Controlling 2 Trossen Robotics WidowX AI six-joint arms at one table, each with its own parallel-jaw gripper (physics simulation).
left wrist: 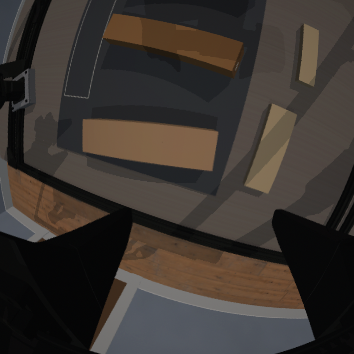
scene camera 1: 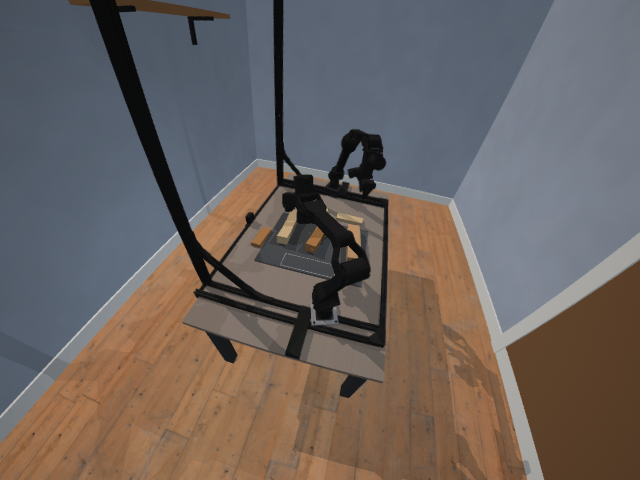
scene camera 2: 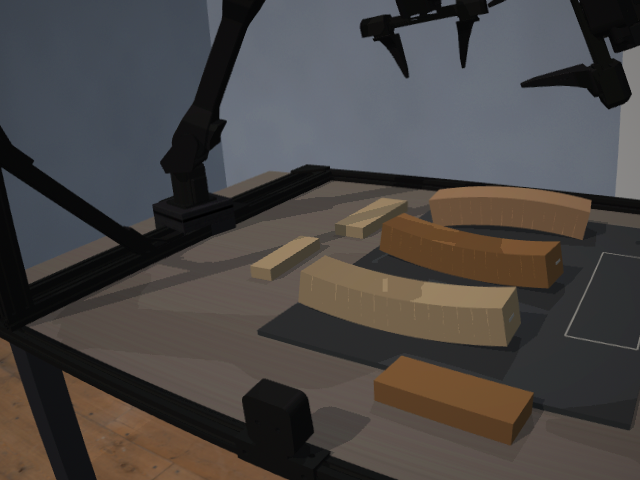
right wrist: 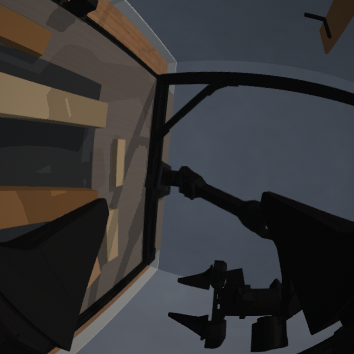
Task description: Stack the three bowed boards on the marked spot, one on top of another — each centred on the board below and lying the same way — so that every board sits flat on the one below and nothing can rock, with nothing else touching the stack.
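Seen in the pictures: left gripper, fingertip midpoint: (left wrist: pixel 205 217) (scene camera 1: pixel 362 195) (scene camera 2: pixel 435 73) (right wrist: pixel 172 295); right gripper, fingertip midpoint: (scene camera 2: pixel 504 45) (right wrist: pixel 185 203); left arm's base at its link origin: (scene camera 1: pixel 334 186) (scene camera 2: pixel 191 201) (right wrist: pixel 164 176); right arm's base at its link origin: (left wrist: pixel 18 90) (scene camera 1: pixel 324 312).
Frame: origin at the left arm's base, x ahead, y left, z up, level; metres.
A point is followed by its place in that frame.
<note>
A pale bowed board (scene camera 1: pixel 285 229) {x 0.535, y -0.036, z -0.005 m} (scene camera 2: pixel 408 302) {x 0.511, y -0.062, z -0.006 m} (right wrist: pixel 47 102) {x 0.508, y -0.037, z -0.005 m} and an orange-brown one (scene camera 1: pixel 314 240) {x 0.535, y 0.130, z 0.001 m} (scene camera 2: pixel 465 254) {x 0.475, y 0.095, z -0.014 m} (left wrist: pixel 172 42) {x 0.449, y 0.127, z -0.005 m} (right wrist: pixel 45 204) {x 0.466, y 0.117, z -0.006 m} lie on the dark mat (scene camera 2: pixel 351 348) {x 0.482, y -0.117, z -0.046 m} (left wrist: pixel 145 102) {x 0.458, y 0.240, z -0.046 m} with ends curving up. A light brown one (scene camera 1: pixel 354 235) {x 0.404, y 0.290, z 0.010 m} (scene camera 2: pixel 509 210) {x 0.438, y 0.269, z -0.010 m} (left wrist: pixel 150 145) {x 0.401, y 0.291, z 0.009 m} lies on it arched middle up. The three lie apart. The marked rectangle (scene camera 1: pixel 305 271) (scene camera 2: pixel 584 294) (left wrist: pixel 76 96) has no board inside. My left gripper (scene camera 2: pixel 435 72) {x 0.314, y 0.259, z 0.188 m} (left wrist: pixel 205 217) {x 0.314, y 0.259, z 0.188 m} is open and empty, high above the table. My right gripper is open and empty above the table; one finger shows in scene camera 2.
An orange block (scene camera 1: pixel 261 236) {x 0.621, y -0.124, z -0.030 m} (scene camera 2: pixel 449 400) {x 0.624, y -0.146, z -0.030 m} (right wrist: pixel 22 32) {x 0.602, y -0.127, z -0.030 m} lies beside the mat. Two small pale blocks (scene camera 2: pixel 285 257) {x 0.257, y -0.013, z -0.035 m} (scene camera 2: pixel 372 217) {x 0.242, y 0.181, z -0.034 m} lie off the mat's other side. A black box (scene camera 2: pixel 279 413) {x 0.557, y -0.270, z -0.004 m} stands at the frame's edge. The left arm shows beyond the right gripper's fingers in the right wrist view.
</note>
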